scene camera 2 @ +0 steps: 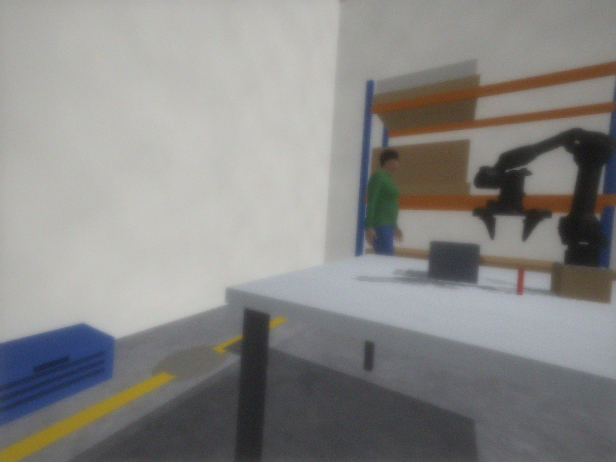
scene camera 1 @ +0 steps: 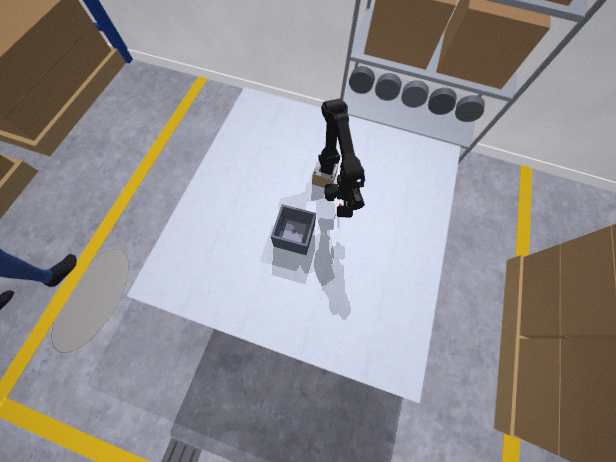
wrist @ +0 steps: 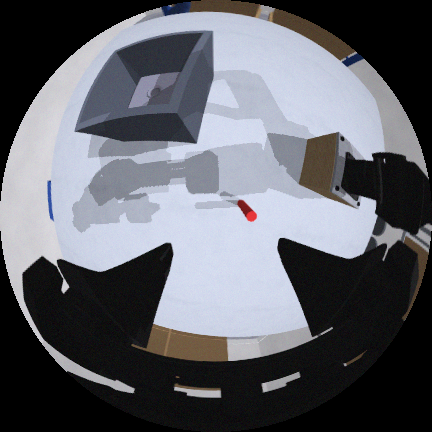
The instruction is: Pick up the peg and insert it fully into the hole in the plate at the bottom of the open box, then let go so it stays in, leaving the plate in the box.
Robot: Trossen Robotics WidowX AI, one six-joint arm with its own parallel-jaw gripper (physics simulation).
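Places are measured from the arm's base along level axes (x back, y right, z up), in metres.
Pixels of known places: gripper, between the fingertips: (scene camera 2: 507, 240) (scene camera 1: 341, 204) (wrist: 225, 247); arm's base, origin of its link: (scene camera 2: 581, 265) (scene camera 1: 327, 168) (wrist: 352, 176).
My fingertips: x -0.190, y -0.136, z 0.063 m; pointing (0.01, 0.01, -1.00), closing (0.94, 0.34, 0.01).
Ahead of a thing's pixels: the offset from my fingertips to its top centre. Level surfaces: height alone.
The red peg {dx +0.038, dy +0.009, dz -0.082 m} (scene camera 1: 340, 204) (scene camera 2: 520, 281) (wrist: 247, 211) stands upright on the table. The scene camera 1 view shows a small part of it beside the fingers. My gripper (scene camera 1: 338, 202) (scene camera 2: 509, 239) (wrist: 225, 247) is open and empty, above the table. Its fingertips are higher than the peg's top, and in the wrist view the peg shows beyond the gap between them. The dark grey open box {dx -0.160, dy +0.158, dz -0.024 m} (scene camera 1: 290, 246) (scene camera 2: 454, 261) (wrist: 195, 85) stands apart from the peg. The pale plate {dx -0.160, dy +0.158, dz -0.101 m} (scene camera 1: 288, 232) (wrist: 142, 90) lies at its bottom, with a small round hole near the middle.
The arm stands on a brown block (scene camera 1: 324, 180) (scene camera 2: 582, 283) (wrist: 318, 162), near the peg and box. The white table {dz -0.162 m} (scene camera 1: 225, 175) (scene camera 2: 310, 300) carries shadows of the arm and box. Shelving and cartons stand around it. A person in green (scene camera 2: 384, 200) stands behind the table.
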